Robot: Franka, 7 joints.
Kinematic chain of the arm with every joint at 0, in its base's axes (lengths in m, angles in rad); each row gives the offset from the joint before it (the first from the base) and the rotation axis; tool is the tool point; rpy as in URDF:
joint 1: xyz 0 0 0.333 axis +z
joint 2: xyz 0 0 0 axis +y
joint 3: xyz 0 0 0.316 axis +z
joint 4: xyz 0.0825 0 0 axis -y
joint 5: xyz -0.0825 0 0.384 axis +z
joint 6: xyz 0 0 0 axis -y
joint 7: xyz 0.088 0 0 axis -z
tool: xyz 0 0 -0.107 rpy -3.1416 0 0
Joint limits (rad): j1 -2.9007..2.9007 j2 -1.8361..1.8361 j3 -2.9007..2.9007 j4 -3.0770..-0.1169 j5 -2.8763..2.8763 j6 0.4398..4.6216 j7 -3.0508..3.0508
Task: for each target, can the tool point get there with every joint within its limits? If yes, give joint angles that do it. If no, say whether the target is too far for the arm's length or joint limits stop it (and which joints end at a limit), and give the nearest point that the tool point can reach.
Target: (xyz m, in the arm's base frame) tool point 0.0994 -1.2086 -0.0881
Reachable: no: too far | nearest point 0.0664 -0.8077 0.0516 | short by 0.426 m
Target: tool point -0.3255 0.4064 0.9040
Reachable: yes | joints 0.0202 0.0358 2.4027 -1.2929 -1.9304 1.8084 -1.8284
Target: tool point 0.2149 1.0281 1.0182
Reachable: no: too far | nearest point 0.1470 0.7033 0.8017 | short by 0.396 m
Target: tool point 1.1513 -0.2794 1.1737
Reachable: no: too far | nearest point 0.6799 -0.1650 0.8295 | short by 0.595 m
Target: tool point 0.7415 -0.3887 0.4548
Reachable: yes | joints -0.8282 1.5431 1.8088 -0.7281 -0.3987 3.0514 -2.0417
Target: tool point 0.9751 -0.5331 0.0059
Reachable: no: too far | nearest point 0.7221 -0.3948 0.0908 | short by 0.301 m
